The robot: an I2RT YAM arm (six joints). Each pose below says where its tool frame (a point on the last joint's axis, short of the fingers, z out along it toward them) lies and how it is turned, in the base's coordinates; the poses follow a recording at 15 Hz.
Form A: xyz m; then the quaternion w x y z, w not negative.
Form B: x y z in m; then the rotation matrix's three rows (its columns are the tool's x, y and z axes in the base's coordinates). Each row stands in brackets. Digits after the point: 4 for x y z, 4 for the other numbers.
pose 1, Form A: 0.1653 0.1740 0.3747 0.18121 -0.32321 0.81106 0.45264
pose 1, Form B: [0.1653 0.1740 0.3747], [[-0.7254 -0.6883 0.0013], [-0.3602 0.3813 0.8514], [-0.5865 0.6171 -0.5246]]
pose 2, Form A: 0.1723 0.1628 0.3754 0.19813 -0.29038 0.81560 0.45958
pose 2, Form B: [0.1723 0.1628 0.3754], [[-0.7528 -0.6558 0.0563], [-0.2916 0.4089 0.8647], [-0.5901 0.6346 -0.4991]]
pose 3, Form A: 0.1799 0.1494 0.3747 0.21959 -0.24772 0.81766 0.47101
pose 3, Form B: [0.1799 0.1494 0.3747], [[-0.7808 -0.6120 0.1257], [-0.1982 0.4336 0.8790], [-0.5925 0.6615 -0.4599]]
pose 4, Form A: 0.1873 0.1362 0.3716 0.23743 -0.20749 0.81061 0.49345
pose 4, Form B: [0.1873 0.1362 0.3716], [[-0.8012 -0.5707 0.1802], [-0.1021 0.4269 0.8985], [-0.5897 0.7015 -0.4003]]
